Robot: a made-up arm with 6 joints.
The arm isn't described. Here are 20 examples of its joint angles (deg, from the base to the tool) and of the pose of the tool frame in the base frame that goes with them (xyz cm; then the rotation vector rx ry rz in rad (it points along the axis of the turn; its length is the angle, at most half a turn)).
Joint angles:
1: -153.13 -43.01 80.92 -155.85 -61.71 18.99
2: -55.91 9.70 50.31 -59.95 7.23 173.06
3: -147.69 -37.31 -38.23 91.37 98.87 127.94
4: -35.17 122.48 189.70 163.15 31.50 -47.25
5: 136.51 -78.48 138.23 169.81 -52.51 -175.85
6: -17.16 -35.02 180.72 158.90 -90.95 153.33
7: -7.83 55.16 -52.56 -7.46 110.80 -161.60
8: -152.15 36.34 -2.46 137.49 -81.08 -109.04
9: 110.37 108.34 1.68 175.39 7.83 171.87
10: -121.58 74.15 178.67 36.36 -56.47 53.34
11: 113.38 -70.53 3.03 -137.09 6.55 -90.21
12: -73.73 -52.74 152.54 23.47 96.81 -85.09
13: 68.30 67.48 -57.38 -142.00 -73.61 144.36
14: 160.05 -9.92 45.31 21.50 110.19 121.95
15: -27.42 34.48 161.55 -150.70 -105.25 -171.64
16: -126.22 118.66 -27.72 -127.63 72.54 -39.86
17: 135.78 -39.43 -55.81 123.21 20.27 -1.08
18: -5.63 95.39 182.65 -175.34 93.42 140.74
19: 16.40 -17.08 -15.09 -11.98 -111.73 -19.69
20: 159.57 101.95 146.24 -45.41 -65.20 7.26
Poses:
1: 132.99 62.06 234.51 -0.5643 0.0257 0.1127
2: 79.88 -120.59 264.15 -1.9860 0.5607 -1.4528
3: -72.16 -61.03 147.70 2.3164 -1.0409 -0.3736
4: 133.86 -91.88 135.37 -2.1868 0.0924 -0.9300
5: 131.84 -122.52 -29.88 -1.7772 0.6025 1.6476
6: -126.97 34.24 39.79 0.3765 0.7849 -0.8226
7: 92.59 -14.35 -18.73 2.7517 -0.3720 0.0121
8: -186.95 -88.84 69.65 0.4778 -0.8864 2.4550
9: -31.84 85.33 -124.61 -1.6582 1.3534 0.9950
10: -49.57 -68.21 219.37 1.2180 -0.8628 2.7088
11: 18.69 -40.65 234.47 -0.5584 -1.6728 0.0082
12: -42.65 164.71 37.17 2.1275 -0.0825 -1.2860
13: 14.78 58.18 -33.55 -0.0393 1.3640 1.4072
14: -57.73 16.13 278.37 1.0942 -0.6072 -0.4819
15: -11.56 13.00 230.63 1.0225 1.9388 0.0068
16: -9.34 4.09 -78.13 0.2503 -0.2921 1.8297
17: -75.61 68.25 103.15 0.9004 2.3243 -1.6557
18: 133.16 -14.20 178.42 0.6884 0.0417 -0.2093
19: 117.40 37.20 159.50 0.0851 1.9596 0.0628
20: -212.21 69.96 133.97 0.3306 -0.5391 -2.7547
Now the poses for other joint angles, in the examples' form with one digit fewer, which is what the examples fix.
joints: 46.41 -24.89 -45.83 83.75 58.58 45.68
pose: 72.9 92.8 111.3 -1.419 -1.729 1.206
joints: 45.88 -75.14 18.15 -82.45 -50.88 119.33
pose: -75.3 -63.1 223.4 -0.490 -2.025 0.695
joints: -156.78 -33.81 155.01 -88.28 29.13 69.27
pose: 160.9 76.0 104.9 -2.533 -1.206 0.447
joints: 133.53 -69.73 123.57 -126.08 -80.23 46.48
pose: 132.8 -155.0 38.1 -0.677 2.215 -0.351
